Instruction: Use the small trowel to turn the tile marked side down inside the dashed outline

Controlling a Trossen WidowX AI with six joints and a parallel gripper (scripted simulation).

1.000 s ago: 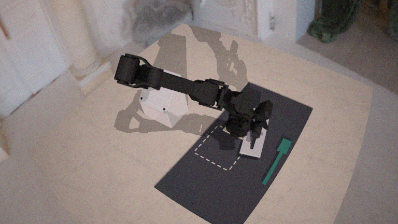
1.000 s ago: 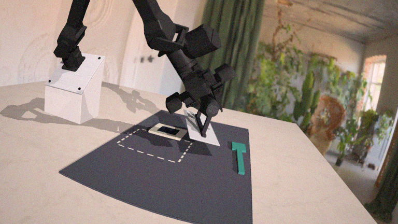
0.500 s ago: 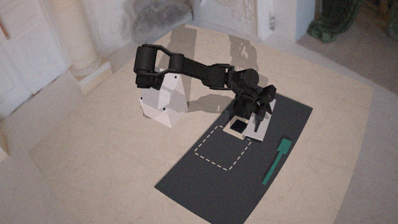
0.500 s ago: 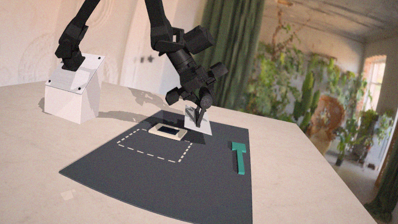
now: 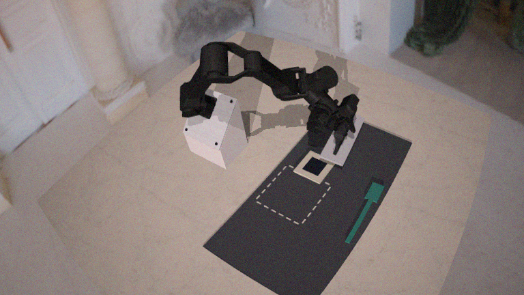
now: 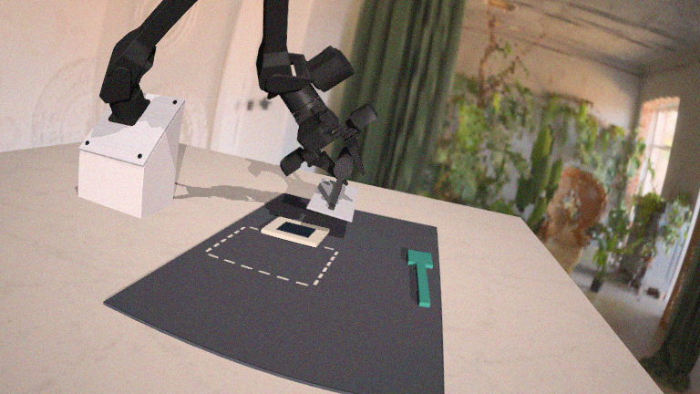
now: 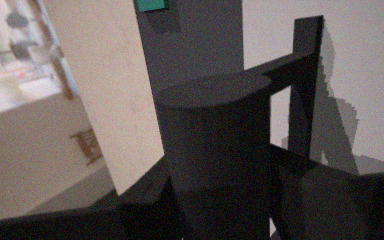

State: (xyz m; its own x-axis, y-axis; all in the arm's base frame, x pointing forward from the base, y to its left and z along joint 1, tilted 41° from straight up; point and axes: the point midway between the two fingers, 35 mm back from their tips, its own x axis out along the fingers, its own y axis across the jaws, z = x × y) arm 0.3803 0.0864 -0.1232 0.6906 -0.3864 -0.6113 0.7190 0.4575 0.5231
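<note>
My gripper tip is now 170 mm to the left of the dark mat and 110 mm above it. Also, from my gripper tip: tile: 70 mm behind, 90 mm to the right, 90 mm below; then small trowel: 30 mm behind, 10 mm below; then green t-shaped tool: 140 mm ahead, 150 mm to the right, 90 mm below.
</note>
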